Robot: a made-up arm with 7 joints.
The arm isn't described. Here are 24 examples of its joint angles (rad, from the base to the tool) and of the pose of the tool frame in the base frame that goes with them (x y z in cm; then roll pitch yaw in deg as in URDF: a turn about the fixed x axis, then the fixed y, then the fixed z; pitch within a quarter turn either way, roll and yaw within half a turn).
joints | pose
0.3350 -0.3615 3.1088 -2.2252 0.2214 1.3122 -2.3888 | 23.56 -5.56 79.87 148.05 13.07 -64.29
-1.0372 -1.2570 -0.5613 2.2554 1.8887 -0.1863 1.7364 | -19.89 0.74 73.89 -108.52 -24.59 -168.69
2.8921 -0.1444 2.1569 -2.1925 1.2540 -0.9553 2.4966 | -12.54 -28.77 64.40 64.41 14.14 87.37
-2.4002 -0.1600 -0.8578 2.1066 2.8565 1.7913 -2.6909 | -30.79 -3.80 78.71 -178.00 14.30 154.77
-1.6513 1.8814 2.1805 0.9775 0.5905 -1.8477 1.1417 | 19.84 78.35 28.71 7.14 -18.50 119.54
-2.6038 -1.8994 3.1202 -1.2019 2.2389 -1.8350 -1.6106 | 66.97 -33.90 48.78 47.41 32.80 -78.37
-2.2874 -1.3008 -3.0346 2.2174 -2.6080 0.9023 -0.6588 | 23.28 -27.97 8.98 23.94 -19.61 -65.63
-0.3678 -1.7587 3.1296 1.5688 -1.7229 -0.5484 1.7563 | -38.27 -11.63 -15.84 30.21 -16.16 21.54
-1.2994 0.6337 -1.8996 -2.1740 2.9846 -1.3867 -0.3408 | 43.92 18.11 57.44 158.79 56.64 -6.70
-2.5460 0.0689 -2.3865 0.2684 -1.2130 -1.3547 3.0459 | -10.24 -5.25 128.84 151.98 74.23 146.50
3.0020 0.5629 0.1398 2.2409 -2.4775 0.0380 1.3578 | -42.67 2.07 36.75 -18.06 11.85 -63.80
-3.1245 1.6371 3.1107 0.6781 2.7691 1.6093 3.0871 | -86.03 -0.24 52.48 24.72 -31.74 175.33
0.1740 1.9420 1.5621 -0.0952 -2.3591 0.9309 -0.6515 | 85.91 -8.33 2.18 -39.93 -20.56 121.71
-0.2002 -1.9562 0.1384 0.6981 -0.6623 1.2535 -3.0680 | -82.24 -19.87 38.16 -151.25 0.31 -157.85
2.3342 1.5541 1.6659 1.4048 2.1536 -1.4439 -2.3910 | -67.28 -8.54 38.65 33.47 -13.08 5.31
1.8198 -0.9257 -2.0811 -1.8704 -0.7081 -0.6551 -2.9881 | -32.65 20.47 78.20 -96.80 18.81 -36.99
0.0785 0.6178 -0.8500 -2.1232 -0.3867 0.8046 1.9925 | -7.07 -31.43 79.37 -133.95 21.83 -70.64
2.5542 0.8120 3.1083 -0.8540 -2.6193 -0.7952 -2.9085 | -65.78 -47.74 73.35 -132.00 -33.49 -4.21
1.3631 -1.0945 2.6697 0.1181 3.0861 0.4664 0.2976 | -19.19 84.60 80.43 159.07 -42.33 -62.67
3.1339 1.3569 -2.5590 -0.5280 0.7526 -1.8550 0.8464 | -81.89 16.82 38.28 -69.94 63.66 162.91
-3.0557 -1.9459 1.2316 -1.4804 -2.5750 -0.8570 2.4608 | 44.22 -42.27 -0.22 -36.30 -9.70 27.68
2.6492 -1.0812 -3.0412 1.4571 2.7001 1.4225 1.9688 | 66.89 28.26 32.79 -115.57 11.30 84.88
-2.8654 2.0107 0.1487 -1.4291 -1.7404 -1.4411 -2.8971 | -65.15 22.81 51.42 101.12 40.79 7.46
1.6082 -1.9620 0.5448 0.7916 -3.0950 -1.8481 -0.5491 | -16.71 76.70 35.77 134.53 -9.18 145.48
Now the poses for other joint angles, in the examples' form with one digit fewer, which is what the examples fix.
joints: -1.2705 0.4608 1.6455 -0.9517 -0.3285 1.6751 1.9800
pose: -13.6 43.4 107.3 154.8 -55.6 -127.0
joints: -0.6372 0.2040 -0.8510 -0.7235 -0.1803 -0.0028 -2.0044
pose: 14.0 -22.0 126.0 146.8 11.1 -156.1
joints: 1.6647 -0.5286 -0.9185 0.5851 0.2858 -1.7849 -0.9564
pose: 14.2 34.4 116.9 84.7 -8.5 28.7
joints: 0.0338 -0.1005 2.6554 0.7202 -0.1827 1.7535 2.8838
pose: -35.0 -14.8 109.6 20.9 -29.1 -170.3
